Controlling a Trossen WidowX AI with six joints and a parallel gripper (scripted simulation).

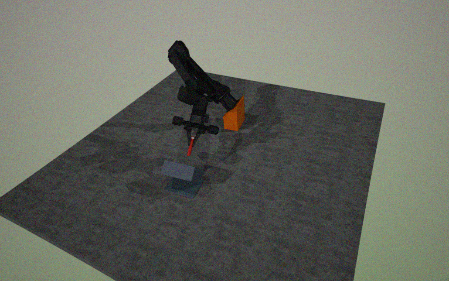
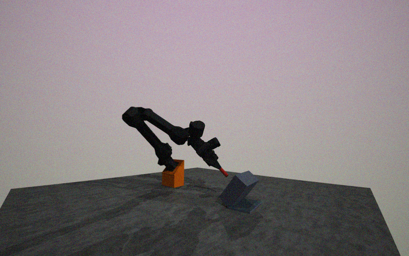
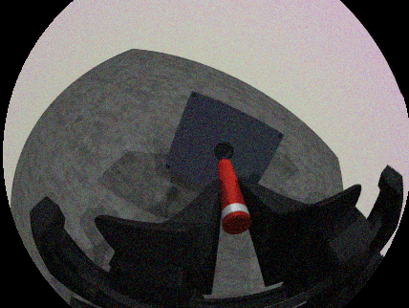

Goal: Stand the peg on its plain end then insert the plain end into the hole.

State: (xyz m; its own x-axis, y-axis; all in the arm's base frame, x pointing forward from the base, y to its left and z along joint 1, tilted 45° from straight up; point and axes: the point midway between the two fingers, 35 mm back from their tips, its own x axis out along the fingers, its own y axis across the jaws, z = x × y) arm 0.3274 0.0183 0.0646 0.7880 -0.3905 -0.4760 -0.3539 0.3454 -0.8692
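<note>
My gripper tip is 9 cm short of the grey-blue sloped panel and 7 cm above it. Round my gripper tip: flat foot plate 13 cm below, 11 cm ahead, 1 cm to the left; red peg 1 cm behind, 1 cm above.
</note>
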